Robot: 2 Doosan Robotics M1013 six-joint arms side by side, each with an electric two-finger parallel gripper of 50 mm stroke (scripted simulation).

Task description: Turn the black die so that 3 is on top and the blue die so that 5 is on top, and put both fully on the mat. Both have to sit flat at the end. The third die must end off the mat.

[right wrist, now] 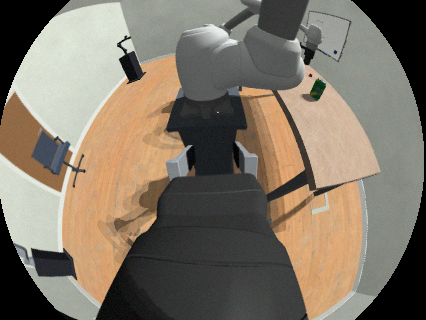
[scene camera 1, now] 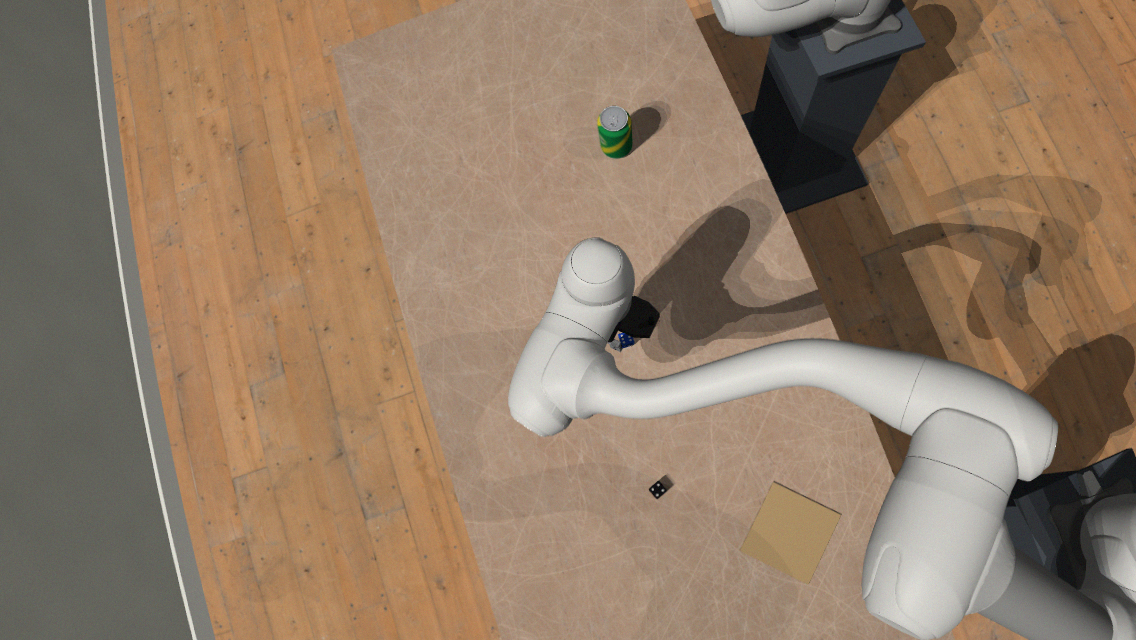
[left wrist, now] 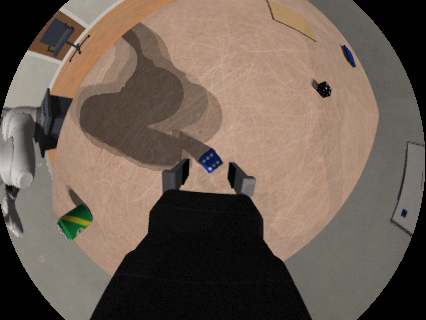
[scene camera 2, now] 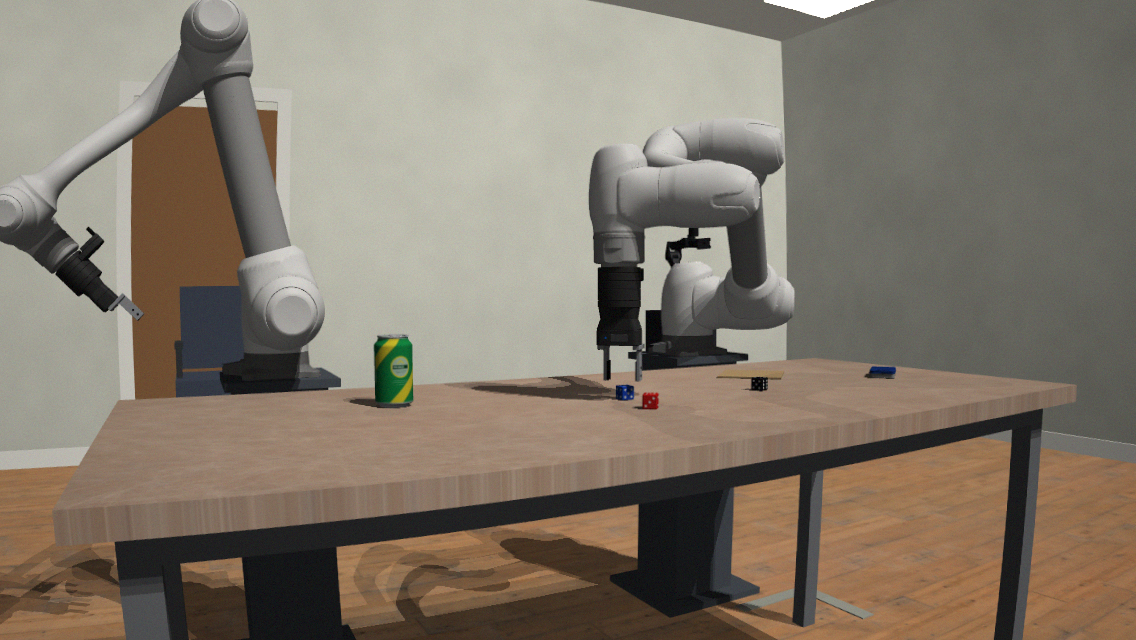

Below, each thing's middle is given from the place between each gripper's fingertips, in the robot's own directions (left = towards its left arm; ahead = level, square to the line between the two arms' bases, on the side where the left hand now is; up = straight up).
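The tan mat [scene camera 1: 790, 533] is now 128 cm to the left of my right hand [scene camera 2: 141, 317], 53 cm ahead of it and 16 cm below it. My left gripper [scene camera 2: 622, 380], for its part, is 45 cm to the right of the tan mat, 5 cm above it and 16 cm past it.
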